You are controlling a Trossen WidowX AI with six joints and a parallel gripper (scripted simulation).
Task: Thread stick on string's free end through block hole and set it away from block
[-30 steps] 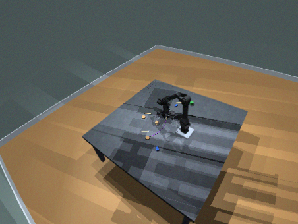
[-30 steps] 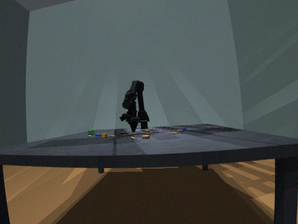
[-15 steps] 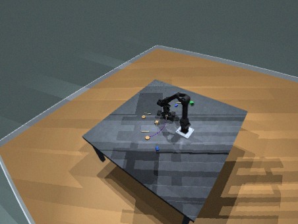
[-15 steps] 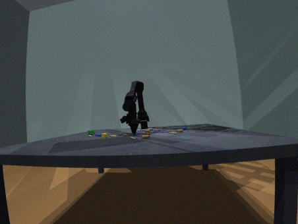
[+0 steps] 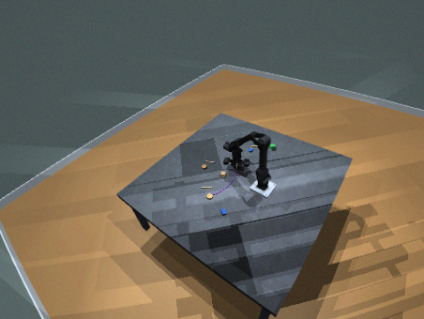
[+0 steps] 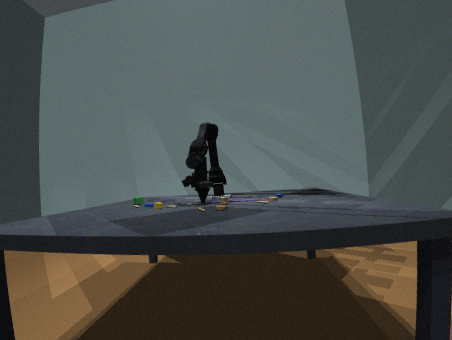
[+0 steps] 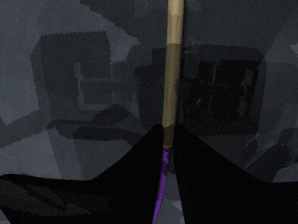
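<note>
My gripper tip is now 4 cm short of the wooden block, 11 cm to the right of it and 1 cm below it. From my gripper tip the other things lie so: yellow piece (13 cm ahead, 15 cm to the right, 1 cm above); then round wooden button (2 cm behind, 32 cm to the left); then thin wooden stick (1 cm ahead, 1 cm to the right).
</note>
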